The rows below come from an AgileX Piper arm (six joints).
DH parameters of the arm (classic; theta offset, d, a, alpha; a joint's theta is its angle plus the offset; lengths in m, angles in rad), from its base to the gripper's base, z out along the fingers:
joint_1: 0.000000 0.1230 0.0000 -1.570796
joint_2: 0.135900 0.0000 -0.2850 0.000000
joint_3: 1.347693 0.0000 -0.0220 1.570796
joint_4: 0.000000 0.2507 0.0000 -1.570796
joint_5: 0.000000 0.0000 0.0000 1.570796
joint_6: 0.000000 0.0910 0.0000 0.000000
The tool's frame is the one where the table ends.
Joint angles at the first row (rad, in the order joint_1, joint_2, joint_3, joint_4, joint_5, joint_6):
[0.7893 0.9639 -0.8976 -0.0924 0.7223 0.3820]
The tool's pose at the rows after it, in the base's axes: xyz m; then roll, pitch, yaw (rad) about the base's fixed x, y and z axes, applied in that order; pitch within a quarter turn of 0, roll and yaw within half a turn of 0:
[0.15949, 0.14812, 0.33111, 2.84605, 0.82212, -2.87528]
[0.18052, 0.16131, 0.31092, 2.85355, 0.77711, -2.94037]
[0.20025, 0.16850, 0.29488, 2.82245, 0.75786, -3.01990]
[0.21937, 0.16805, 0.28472, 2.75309, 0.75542, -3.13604]
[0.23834, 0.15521, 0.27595, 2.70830, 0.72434, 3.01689]
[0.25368, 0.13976, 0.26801, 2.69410, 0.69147, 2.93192]
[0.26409, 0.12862, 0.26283, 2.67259, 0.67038, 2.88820]
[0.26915, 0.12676, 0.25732, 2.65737, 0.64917, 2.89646]
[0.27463, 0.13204, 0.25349, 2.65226, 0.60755, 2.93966]
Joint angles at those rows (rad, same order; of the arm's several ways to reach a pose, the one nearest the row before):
[0.7893 1.0664 -0.8976 -0.1648 0.6382 0.4814]
[0.7774 1.1723 -0.8976 -0.2339 0.5857 0.5985]
[0.7429 1.2553 -0.8976 -0.2573 0.5122 0.6656]
[0.6889 1.3124 -0.8976 -0.2595 0.4297 0.7174]
[0.6055 1.3509 -0.8976 -0.2319 0.3945 0.7400]
[0.5234 1.3807 -0.8976 -0.1716 0.3788 0.7023]
[0.4596 1.4018 -0.8976 -0.0589 0.3578 0.5934]
[0.4316 1.4232 -0.8976 0.0823 0.3455 0.4451]
[0.4222 1.4588 -0.9248 0.2382 0.3775 0.2805]

